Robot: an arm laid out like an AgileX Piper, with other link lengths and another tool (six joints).
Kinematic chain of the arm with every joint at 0, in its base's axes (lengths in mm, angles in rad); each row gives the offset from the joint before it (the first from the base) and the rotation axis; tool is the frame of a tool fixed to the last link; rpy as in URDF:
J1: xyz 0 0 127.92 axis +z
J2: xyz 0 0 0 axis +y
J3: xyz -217.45 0 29.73 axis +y
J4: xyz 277.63 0 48.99 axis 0.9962 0 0.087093
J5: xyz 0 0 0 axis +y
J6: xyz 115.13 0 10.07 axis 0.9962 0 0.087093
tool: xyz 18.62 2 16.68 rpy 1.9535 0.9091 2.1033
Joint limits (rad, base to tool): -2.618..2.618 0..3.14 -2.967..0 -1.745..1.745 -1.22..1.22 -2.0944..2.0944
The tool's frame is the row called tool.
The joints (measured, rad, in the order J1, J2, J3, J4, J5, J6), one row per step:
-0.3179 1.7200 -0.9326 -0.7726 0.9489 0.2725
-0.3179 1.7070 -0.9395 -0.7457 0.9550 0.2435
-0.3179 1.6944 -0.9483 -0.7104 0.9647 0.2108
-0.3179 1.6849 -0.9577 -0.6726 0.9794 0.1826
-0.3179 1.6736 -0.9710 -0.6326 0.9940 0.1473
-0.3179 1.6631 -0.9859 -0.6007 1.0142 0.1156
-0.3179 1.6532 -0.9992 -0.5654 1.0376 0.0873
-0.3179 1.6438 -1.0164 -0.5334 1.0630 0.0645
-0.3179 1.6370 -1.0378 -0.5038 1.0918 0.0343
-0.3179 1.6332 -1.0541 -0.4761 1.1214 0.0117
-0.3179 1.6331 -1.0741 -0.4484 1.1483 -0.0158
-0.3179 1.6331 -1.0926 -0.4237 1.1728 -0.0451
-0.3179 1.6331 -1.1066 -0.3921 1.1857 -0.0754
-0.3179 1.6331 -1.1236 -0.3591 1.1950 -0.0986
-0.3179 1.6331 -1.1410 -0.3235 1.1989 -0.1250
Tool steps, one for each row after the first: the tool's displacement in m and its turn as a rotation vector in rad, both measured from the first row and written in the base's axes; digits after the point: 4 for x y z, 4 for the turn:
0.0012 0.0016 0.0042 0.0154 -0.0043 0.0036
0.0022 0.0039 0.0084 0.0369 -0.0075 0.0039
0.0025 0.0064 0.0118 0.0606 -0.0078 -0.0026
0.0040 0.0090 0.0166 0.0861 -0.0110 -0.0029
0.0051 0.0109 0.0222 0.1052 -0.0104 -0.0031
0.0054 0.0135 0.0269 0.1284 -0.0081 -0.0085
0.0064 0.0155 0.0329 0.1485 -0.0095 -0.0163
0.0077 0.0174 0.0392 0.1684 -0.0054 -0.0168
0.0076 0.0196 0.0434 0.1896 0.0037 -0.0226
0.0087 0.0218 0.0475 0.2123 0.0125 -0.0217
0.0098 0.0239 0.0513 0.2338 0.0221 -0.0158
0.0115 0.0271 0.0537 0.2621 0.0236 -0.0056
0.0145 0.0301 0.0570 0.2896 0.0149 0.0009
0.0184 0.0335 0.0605 0.3187 0.0010 0.0128

